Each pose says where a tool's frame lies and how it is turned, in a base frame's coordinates. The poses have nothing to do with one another.
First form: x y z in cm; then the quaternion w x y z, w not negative.
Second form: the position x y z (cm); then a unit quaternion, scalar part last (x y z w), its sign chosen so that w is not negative. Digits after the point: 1 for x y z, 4 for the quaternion.
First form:
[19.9 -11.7 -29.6 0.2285 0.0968 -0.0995 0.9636]
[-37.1 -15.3 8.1 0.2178 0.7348 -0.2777 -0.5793]
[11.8 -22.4 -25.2 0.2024 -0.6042 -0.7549 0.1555]
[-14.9 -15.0 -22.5 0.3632 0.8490 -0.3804 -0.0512]
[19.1 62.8 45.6 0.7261 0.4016 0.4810 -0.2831]
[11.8 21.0 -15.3 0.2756 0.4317 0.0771 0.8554]
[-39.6 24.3 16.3 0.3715 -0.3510 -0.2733 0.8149]
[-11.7 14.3 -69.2 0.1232 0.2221 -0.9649 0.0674]
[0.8 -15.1 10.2 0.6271 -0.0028 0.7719 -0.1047]
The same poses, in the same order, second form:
[19.9 -11.7 -29.6 0.0968 -0.0995 0.9636 0.2285]
[-37.1 -15.3 8.1 0.7348 -0.2777 -0.5793 0.2178]
[11.8 -22.4 -25.2 -0.6042 -0.7549 0.1555 0.2024]
[-14.9 -15.0 -22.5 0.8490 -0.3804 -0.0512 0.3632]
[19.1 62.8 45.6 0.4016 0.4810 -0.2831 0.7261]
[11.8 21.0 -15.3 0.4317 0.0771 0.8554 0.2756]
[-39.6 24.3 16.3 -0.3510 -0.2733 0.8149 0.3715]
[-11.7 14.3 -69.2 0.2221 -0.9649 0.0674 0.1232]
[0.8 -15.1 10.2 -0.0028 0.7719 -0.1047 0.6271]

